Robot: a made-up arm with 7 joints. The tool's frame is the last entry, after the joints. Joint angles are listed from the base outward. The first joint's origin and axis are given. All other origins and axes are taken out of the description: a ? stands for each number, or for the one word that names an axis. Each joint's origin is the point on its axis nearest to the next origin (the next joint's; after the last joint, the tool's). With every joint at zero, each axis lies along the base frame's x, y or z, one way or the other. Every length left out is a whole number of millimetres.
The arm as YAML. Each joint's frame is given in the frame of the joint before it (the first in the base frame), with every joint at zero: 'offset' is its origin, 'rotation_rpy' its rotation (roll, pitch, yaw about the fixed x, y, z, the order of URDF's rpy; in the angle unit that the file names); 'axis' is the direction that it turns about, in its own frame. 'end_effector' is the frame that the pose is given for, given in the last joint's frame.
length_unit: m
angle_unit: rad
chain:
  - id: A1
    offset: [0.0, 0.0, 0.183]
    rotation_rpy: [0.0, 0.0, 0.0]
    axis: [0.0, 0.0, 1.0]
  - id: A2
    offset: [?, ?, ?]
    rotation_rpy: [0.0, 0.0, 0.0]
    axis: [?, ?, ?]
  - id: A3
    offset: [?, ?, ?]
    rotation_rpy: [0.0, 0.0, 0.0]
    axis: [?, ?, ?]
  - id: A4
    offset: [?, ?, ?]
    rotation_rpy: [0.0, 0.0, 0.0]
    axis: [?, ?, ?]
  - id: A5
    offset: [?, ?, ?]
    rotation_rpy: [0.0, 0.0, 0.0]
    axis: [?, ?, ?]
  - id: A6
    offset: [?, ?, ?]
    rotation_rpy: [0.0, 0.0, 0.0]
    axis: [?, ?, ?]
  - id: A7
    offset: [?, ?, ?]
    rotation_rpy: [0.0, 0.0, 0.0]
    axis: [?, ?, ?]
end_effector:
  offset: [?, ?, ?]
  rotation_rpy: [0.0, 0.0, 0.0]
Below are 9 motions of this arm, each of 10 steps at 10 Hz.
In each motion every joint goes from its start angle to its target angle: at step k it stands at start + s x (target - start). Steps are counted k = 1, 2, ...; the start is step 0. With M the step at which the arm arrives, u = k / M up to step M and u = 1 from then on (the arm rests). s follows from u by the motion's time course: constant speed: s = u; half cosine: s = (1 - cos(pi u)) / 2; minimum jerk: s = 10 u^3 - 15 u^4 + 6 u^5.
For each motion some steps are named. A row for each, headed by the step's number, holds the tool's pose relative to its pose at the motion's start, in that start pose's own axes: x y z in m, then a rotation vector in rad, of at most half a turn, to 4 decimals.
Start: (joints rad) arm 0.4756 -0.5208 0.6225 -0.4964 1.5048 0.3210 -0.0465
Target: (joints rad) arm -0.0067 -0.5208 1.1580 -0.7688 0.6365 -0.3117 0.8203
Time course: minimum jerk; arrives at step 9
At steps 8, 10:
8: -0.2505 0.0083 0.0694 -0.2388 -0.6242 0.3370
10: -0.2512 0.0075 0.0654 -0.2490 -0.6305 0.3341

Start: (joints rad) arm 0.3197 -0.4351 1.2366 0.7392 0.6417 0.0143 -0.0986
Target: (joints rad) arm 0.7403 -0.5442 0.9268 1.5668 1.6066 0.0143 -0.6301
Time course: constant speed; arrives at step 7
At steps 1, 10:
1: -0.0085 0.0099 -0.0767 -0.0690 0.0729 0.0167
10: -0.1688 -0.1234 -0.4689 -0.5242 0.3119 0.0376

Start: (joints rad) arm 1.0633 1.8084 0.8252 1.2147 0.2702 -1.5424 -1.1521
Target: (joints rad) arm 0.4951 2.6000 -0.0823 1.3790 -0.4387 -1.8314 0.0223
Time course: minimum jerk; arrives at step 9
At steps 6, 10:
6: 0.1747 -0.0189 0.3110 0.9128 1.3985 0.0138
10: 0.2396 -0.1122 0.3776 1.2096 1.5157 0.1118

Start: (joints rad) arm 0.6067 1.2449 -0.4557 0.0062 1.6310 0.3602 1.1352
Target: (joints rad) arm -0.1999 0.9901 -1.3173 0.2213 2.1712 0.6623 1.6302
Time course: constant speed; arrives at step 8
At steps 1, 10:
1: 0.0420 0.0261 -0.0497 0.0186 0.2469 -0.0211
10: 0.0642 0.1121 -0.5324 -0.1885 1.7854 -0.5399

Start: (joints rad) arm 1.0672 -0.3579 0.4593 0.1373 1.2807 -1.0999 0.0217
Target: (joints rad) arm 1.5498 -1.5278 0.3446 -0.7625 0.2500 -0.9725 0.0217
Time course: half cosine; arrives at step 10
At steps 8, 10:
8: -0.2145 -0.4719 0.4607 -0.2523 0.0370 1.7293
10: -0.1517 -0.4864 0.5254 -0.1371 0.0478 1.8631

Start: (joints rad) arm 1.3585 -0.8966 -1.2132 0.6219 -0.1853 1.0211 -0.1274
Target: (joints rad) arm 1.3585 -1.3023 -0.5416 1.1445 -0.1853 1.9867 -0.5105
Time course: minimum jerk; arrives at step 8
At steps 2, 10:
2: 0.0156 -0.0168 0.0401 -0.0056 -0.1557 -0.1119
10: -0.2256 -0.3428 0.3830 0.2579 -1.2891 -1.2458

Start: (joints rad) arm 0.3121 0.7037 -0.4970 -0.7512 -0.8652 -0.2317 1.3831
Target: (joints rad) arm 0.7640 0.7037 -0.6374 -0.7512 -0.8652 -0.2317 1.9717
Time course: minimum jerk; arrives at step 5
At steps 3, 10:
3: 0.0786 0.0169 0.1556 -0.2085 0.6446 0.0492
10: 0.1257 0.0446 0.2273 -0.3201 0.9391 0.0346

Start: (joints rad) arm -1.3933 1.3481 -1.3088 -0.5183 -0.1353 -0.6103 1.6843
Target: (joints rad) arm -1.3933 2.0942 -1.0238 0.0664 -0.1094 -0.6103 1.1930
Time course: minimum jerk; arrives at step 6
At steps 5, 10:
5: 0.3017 0.0550 -0.0299 0.2094 -0.7564 -0.1285
10: 0.3109 0.0584 -0.0248 0.2229 -0.7809 -0.1358

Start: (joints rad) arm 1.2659 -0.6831 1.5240 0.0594 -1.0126 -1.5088 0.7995
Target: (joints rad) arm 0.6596 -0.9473 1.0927 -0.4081 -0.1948 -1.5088 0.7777
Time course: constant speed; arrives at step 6
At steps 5, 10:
5: -0.0488 -0.1469 0.0525 0.8331 0.0329 0.6148
10: -0.0474 -0.1855 0.0556 1.0114 0.0428 0.7101

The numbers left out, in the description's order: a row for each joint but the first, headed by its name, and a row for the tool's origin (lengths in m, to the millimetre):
A2: xyz -0.236 0.111 0.0, axis 0.0 0.0 -1.0
A3: xyz 0.093 -0.299 0.0, axis 0.0 -1.0 0.0
A4: xyz -0.314 0.0 -0.099, axis -1.0 0.0 0.0
A5: xyz 0.0 -0.08 0.354, axis 0.0 1.0 0.0
A6: xyz 0.241 0.0 0.077, axis 0.0 0.0 -1.0
A7: xyz 0.111 0.386 0.0, axis 0.0 1.0 0.0
tool: xyz 0.047 0.0 -0.103

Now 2 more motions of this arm.
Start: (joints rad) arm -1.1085 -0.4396 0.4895 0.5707 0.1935 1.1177 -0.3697
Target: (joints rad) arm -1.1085 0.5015 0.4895 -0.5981 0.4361 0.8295 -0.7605
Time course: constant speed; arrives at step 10
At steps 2, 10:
2: 0.0332 -0.0803 -0.0815 -0.0474 0.1318 -0.0418
10: -0.0121 -0.4545 -0.1646 0.0963 0.4576 -0.4404

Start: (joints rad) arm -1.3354 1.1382 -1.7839 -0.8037 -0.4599 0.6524 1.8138
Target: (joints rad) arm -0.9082 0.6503 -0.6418 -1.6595 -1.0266 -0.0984 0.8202
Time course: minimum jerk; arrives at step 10
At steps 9, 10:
9: -0.2050 -0.0978 -0.4428 -1.4170 -1.0730 1.2601
10: -0.2058 -0.0947 -0.4422 -1.4227 -1.0704 1.2752

